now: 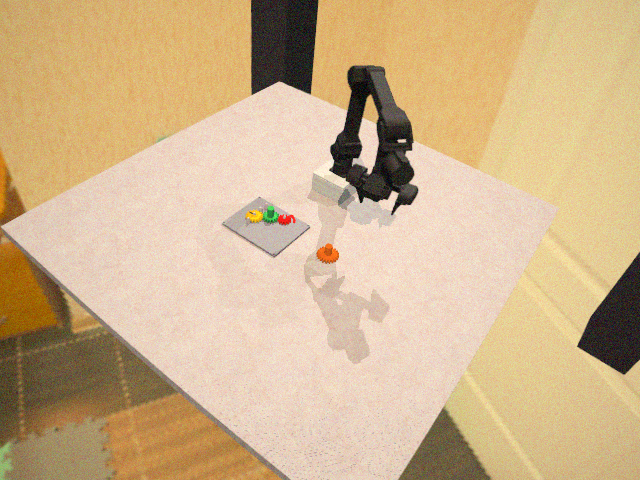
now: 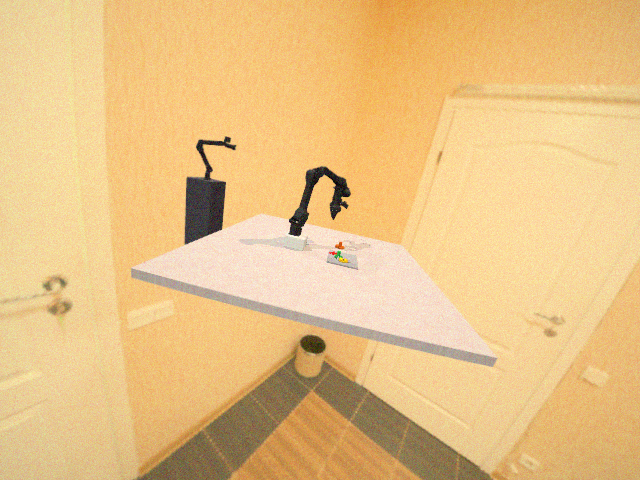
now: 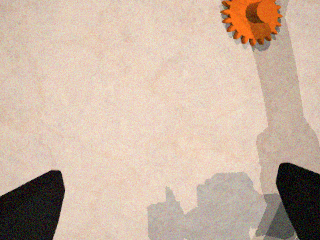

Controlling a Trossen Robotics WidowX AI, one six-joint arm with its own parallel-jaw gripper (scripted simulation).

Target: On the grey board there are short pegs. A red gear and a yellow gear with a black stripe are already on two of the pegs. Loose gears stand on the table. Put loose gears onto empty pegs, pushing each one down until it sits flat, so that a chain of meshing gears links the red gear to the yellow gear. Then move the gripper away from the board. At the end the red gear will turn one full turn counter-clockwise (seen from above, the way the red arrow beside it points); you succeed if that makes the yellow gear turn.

Labels:
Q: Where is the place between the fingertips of my gripper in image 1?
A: At 376, 208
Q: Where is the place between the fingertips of my gripper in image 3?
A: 173, 180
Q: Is my gripper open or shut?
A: Open.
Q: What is my gripper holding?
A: Nothing.

